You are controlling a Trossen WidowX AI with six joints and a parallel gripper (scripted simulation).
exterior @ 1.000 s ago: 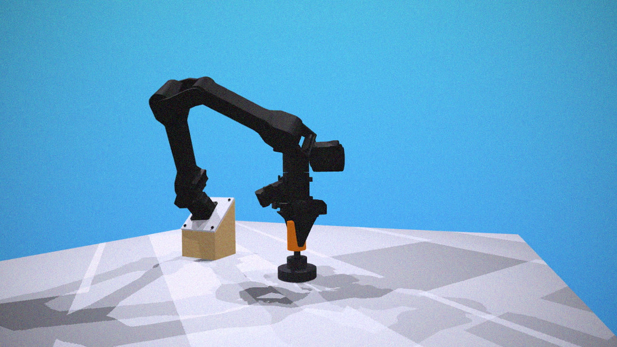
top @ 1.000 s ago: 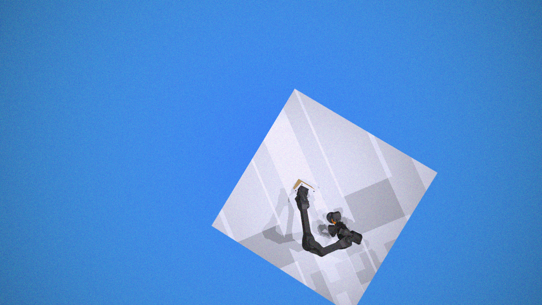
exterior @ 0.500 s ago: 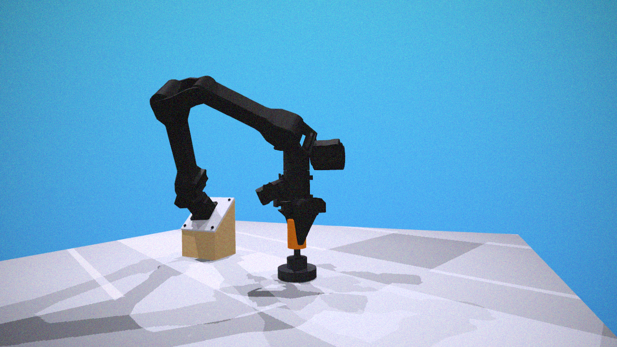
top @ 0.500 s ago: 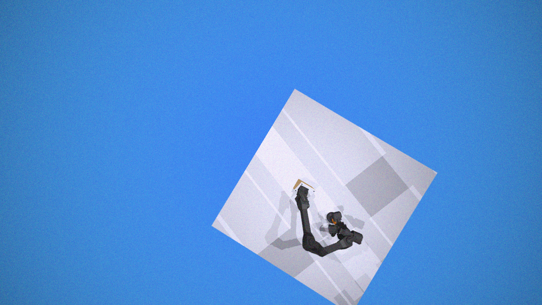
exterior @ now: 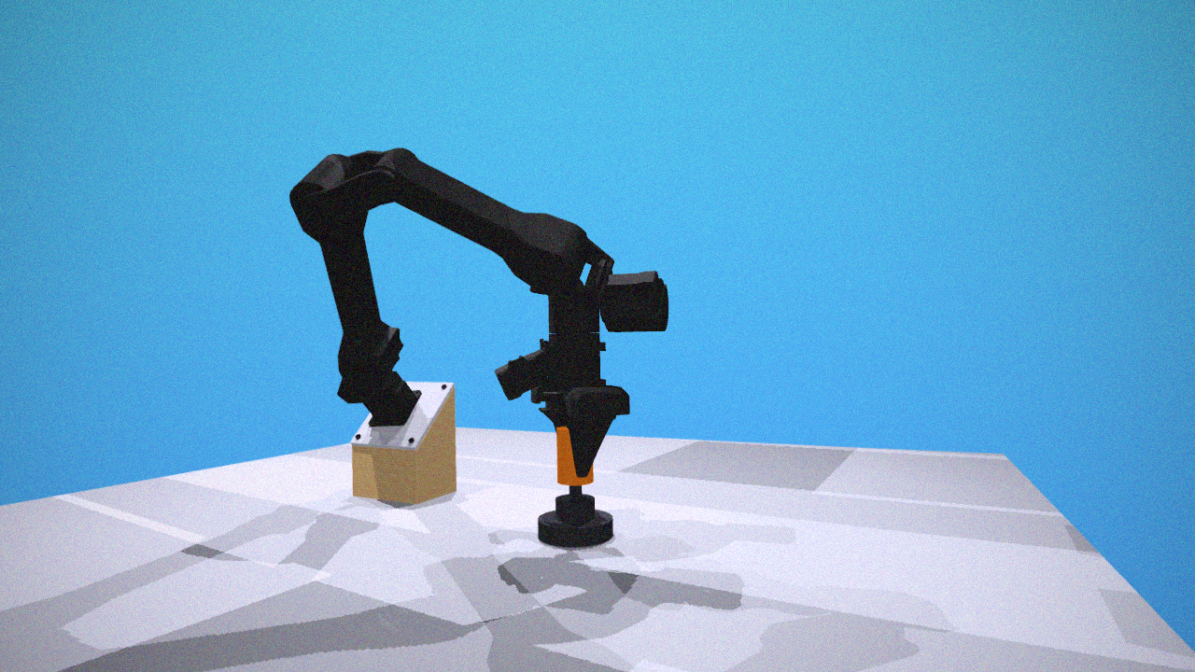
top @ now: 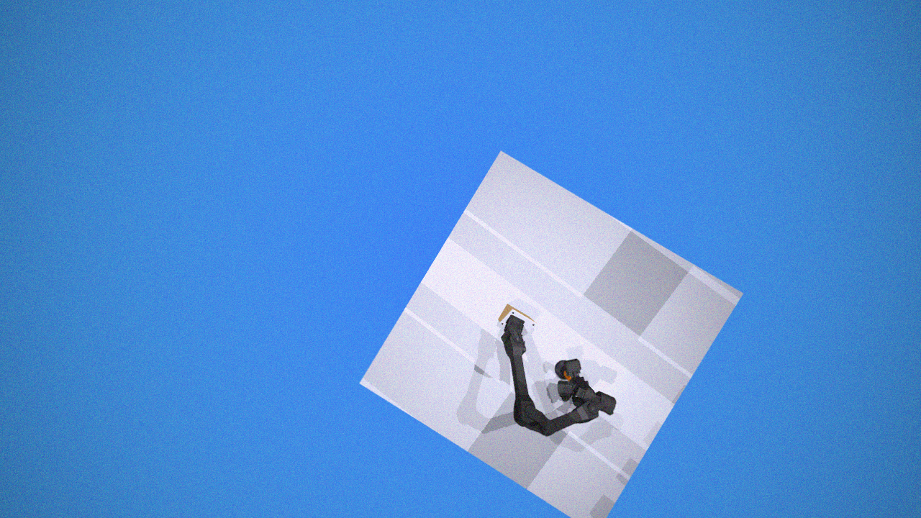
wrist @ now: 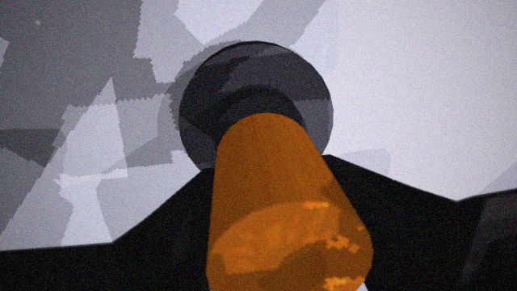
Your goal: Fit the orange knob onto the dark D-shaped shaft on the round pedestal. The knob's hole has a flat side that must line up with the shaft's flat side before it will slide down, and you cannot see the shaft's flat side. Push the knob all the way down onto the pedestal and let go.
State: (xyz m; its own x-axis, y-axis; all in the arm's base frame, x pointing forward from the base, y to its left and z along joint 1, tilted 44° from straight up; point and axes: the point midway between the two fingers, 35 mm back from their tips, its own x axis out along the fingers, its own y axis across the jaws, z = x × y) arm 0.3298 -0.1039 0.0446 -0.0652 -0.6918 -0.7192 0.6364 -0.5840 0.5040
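My gripper tip is now 20 mm below the orange knob. From my gripper tip the other things lie so: pedestal (40 mm below).
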